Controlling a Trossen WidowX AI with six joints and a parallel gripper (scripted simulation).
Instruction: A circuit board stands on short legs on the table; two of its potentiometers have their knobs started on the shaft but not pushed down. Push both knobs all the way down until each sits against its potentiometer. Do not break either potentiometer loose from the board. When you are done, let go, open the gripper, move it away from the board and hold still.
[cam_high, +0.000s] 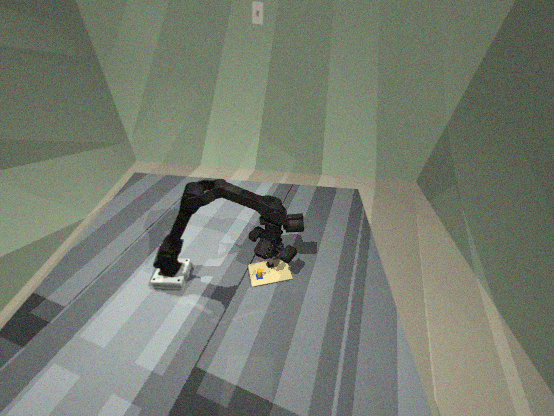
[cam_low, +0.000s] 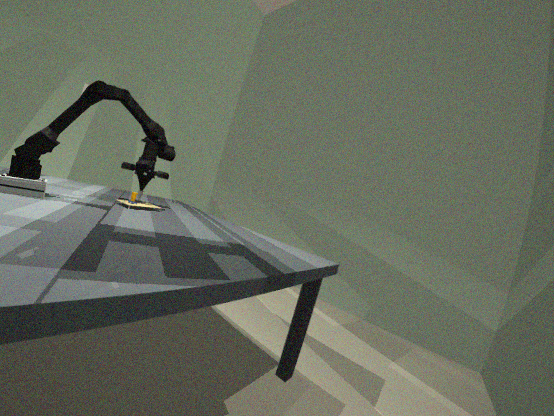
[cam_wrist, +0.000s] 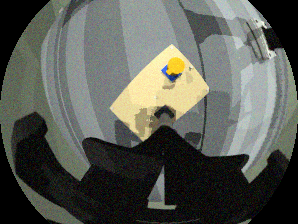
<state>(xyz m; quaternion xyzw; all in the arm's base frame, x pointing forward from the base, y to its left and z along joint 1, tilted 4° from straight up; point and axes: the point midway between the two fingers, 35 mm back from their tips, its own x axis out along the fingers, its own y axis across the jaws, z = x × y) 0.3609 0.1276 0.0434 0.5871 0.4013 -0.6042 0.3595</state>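
My gripper tip is now 10 mm above the grey knob. The rest, counted from my gripper tip: orange knob 30 mm behind, 60 mm to the right, 20 mm below.
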